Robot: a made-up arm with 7 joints. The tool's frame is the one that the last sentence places.
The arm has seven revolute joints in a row. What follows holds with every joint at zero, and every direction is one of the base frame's.
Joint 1 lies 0.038 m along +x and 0.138 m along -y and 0.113 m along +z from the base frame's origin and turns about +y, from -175.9 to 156.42 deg.
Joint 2 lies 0.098 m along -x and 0.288 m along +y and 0.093 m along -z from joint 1 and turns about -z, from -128.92 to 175.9 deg.
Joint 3 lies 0.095 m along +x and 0.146 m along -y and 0.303 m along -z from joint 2 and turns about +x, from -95.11 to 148.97 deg.
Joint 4 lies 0.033 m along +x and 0.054 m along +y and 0.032 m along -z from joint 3 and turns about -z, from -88.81 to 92.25 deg.
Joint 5 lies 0.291 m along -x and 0.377 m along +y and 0.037 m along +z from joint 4 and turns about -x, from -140.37 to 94.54 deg.
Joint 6 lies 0.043 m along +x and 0.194 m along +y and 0.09 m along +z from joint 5 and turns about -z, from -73.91 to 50.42 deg.
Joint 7 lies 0.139 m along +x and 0.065 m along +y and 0.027 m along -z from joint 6 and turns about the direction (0.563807, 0.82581, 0.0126), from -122.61 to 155.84 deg.
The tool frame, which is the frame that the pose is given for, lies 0.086 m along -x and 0.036 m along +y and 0.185 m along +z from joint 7; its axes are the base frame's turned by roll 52.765, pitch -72.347 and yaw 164.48 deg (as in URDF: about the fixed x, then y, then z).
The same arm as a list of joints. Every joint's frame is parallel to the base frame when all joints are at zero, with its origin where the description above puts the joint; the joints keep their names.
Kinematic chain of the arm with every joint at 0, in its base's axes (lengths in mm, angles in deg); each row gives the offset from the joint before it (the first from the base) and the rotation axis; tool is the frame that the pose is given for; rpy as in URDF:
joint 1: xyz 38.0 -138.0 113.0 axis +y
joint 2: xyz -98.0 288.0 -93.0 axis -z
joint 3: xyz 95.0 -146.0 -303.0 axis +x
joint 4: xyz 33.0 54.0 -32.0 axis -z
joint 5: xyz -291.0 377.0 37.0 axis -x
joint 6: xyz 43.0 194.0 90.0 axis -z
joint 7: xyz 139.0 65.0 -27.0 axis 0.563807 0.82581 0.0126
tool: xyz -86.0 36.0 185.0 rpy 52.77 -72.35 164.48
Joint limits (deg, base to tool): -175.90..156.42 -128.92..175.90 -95.11..148.97 -88.81..92.25 -140.37..94.54 -73.91..50.42 -122.61..155.84

